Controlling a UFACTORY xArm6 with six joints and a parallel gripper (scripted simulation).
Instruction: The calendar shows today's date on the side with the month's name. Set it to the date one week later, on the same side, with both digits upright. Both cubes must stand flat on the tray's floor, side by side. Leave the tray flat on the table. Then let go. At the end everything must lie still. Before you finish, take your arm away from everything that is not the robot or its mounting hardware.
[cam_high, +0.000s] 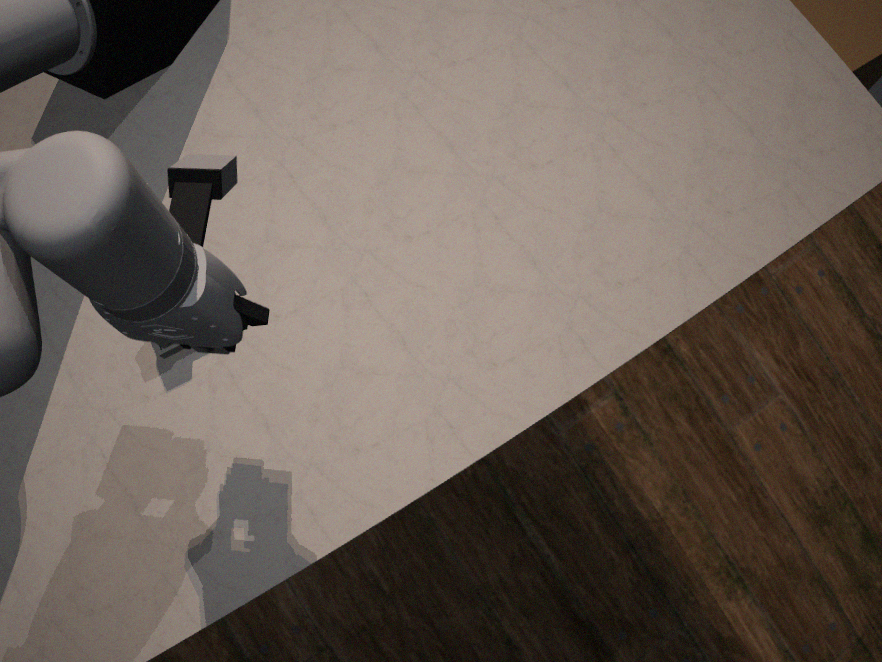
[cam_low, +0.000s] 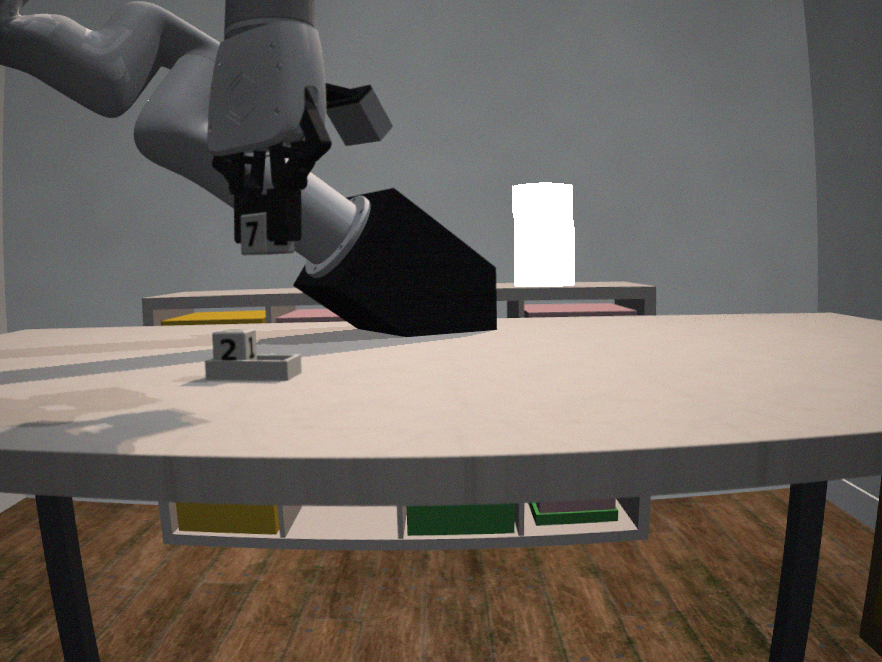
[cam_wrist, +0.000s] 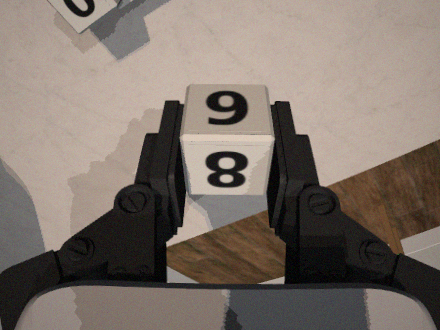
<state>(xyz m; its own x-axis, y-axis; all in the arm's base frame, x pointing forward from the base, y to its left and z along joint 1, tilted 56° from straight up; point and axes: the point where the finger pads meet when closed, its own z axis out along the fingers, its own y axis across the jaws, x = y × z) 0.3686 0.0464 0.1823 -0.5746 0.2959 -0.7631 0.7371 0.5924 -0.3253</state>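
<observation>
Now: the grey tray 70 mm behind my hand, 10 mm to the right of it and 130 mm below it. Also, from my hand: white cube (10 mm below).
</observation>
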